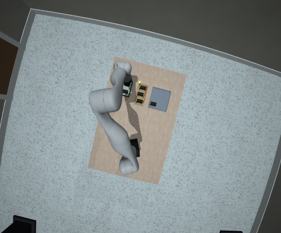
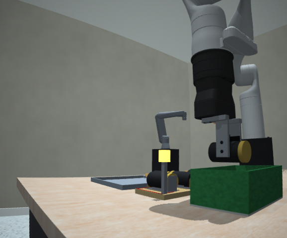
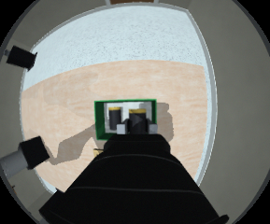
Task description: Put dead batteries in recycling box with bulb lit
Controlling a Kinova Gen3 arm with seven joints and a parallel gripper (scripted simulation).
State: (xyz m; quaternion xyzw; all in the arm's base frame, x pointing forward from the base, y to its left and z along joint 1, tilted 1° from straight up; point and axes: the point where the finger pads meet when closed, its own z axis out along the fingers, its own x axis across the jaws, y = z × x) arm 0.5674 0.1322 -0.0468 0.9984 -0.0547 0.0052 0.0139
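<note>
My gripper is now 30 mm past the green recycling box, 10 mm to the right of it and 80 mm above it. From my hand the other things lie so: grey tray (80 mm behind, 330 mm to the right, 90 mm below).
</note>
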